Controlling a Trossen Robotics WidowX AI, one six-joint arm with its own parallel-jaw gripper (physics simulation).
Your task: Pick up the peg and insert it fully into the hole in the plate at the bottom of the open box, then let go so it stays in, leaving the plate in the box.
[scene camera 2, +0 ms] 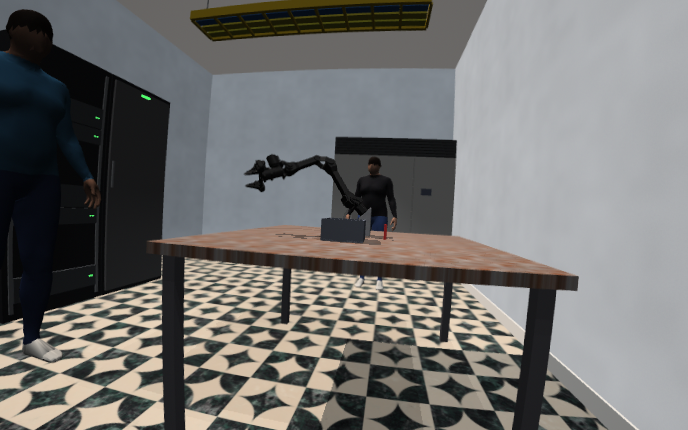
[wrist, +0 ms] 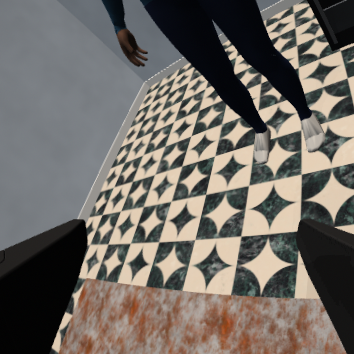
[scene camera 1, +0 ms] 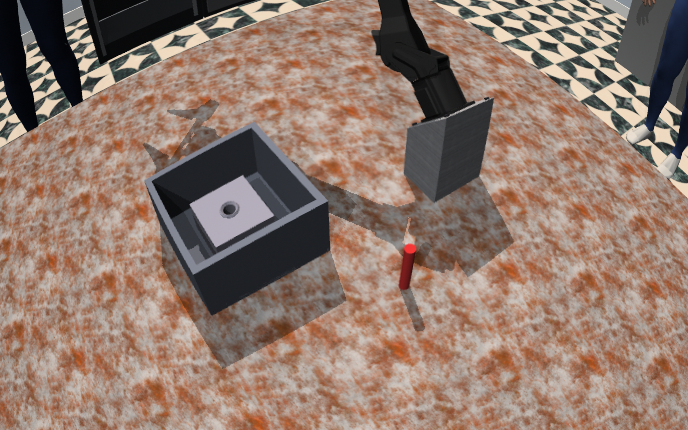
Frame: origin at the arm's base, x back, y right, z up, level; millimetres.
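Where they show: gripper, fingertip midpoint: (scene camera 2: 244, 180) (wrist: 194, 231); arm's base, link origin: (scene camera 2: 364, 213) (scene camera 1: 449, 112).
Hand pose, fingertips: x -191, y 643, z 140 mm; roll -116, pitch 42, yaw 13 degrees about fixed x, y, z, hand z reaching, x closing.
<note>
Things, the pixels of their centre, and the offset from my fingertips. "spot": a spot on its surface instead. Level surfaces: height alone.
- red peg, body centre: (scene camera 1: 407, 268) (scene camera 2: 385, 231) dx +7, dy -745, dz -226 mm
- dark grey open box, body centre: (scene camera 1: 230, 213) (scene camera 2: 344, 229) dx -111, dy -536, dz -218 mm
- pale square plate, body centre: (scene camera 1: 232, 220) dx -111, dy -536, dz -232 mm
- round hole, surface spot: (scene camera 1: 229, 209) spot: dx -108, dy -528, dz -218 mm
- table, surface height: dz -266 mm
A red peg (scene camera 1: 406, 267) (scene camera 2: 385, 231) stands upright on the table, to the right of the open box in scene camera 1. The dark grey open box (scene camera 1: 268, 267) (scene camera 2: 342, 230) holds a pale square plate (scene camera 1: 248, 195) at its bottom, with a round hole (scene camera 1: 229, 209) near the plate's middle. My gripper (scene camera 2: 247, 180) (wrist: 194, 231) is open and empty, raised high above the table and well away from the peg. It points out over the table's edge. The gripper is outside the view of scene camera 1. The peg and box do not show in the wrist view.
A grey block-shaped pedestal (scene camera 1: 449, 152) carries the arm's base behind the peg and to the right of the box. The table (scene camera 1: 355, 365) (scene camera 2: 431, 253) (wrist: 200, 322) ends in a curved edge. People (scene camera 2: 374, 187) (wrist: 220, 65) and dark cabinets (scene camera 2: 136, 187) stand around the table.
</note>
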